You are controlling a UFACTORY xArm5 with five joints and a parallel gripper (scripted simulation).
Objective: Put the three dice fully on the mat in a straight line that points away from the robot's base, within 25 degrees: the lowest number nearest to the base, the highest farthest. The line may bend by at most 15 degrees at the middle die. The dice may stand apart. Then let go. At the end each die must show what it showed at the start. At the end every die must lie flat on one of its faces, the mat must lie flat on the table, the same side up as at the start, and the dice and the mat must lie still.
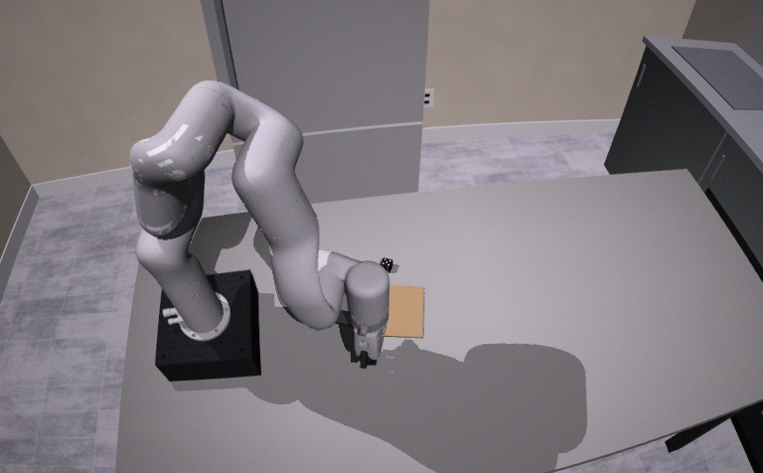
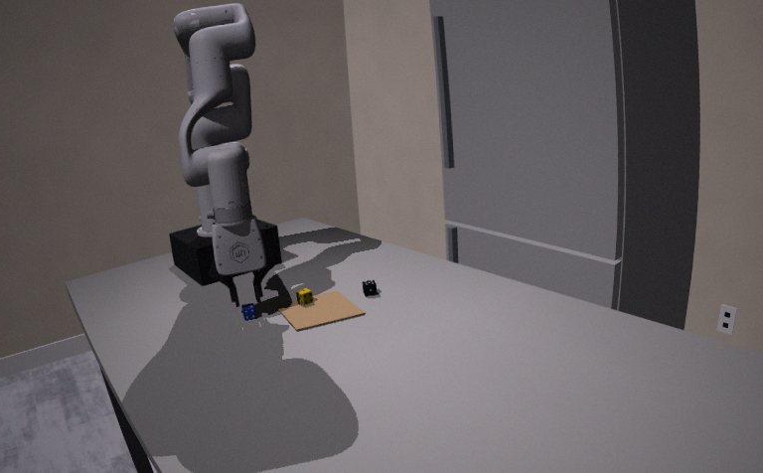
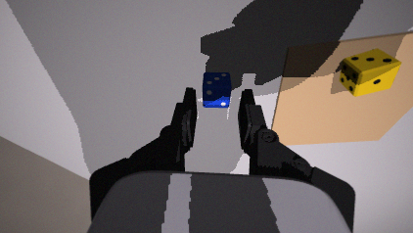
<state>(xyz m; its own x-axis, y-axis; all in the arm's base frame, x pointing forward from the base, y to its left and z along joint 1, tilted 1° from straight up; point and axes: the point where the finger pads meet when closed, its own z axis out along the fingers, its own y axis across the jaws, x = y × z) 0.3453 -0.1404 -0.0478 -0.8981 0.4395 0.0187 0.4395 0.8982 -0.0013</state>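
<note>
Right now the blue die is 4 cm below my hand. Also, from my hand: black die 24 cm to the left, 10 cm ahead, 4 cm below; mat 11 cm to the left, 8 cm ahead, 5 cm below; yellow die 12 cm to the left, 3 cm below, 3 cm ahead.
</note>
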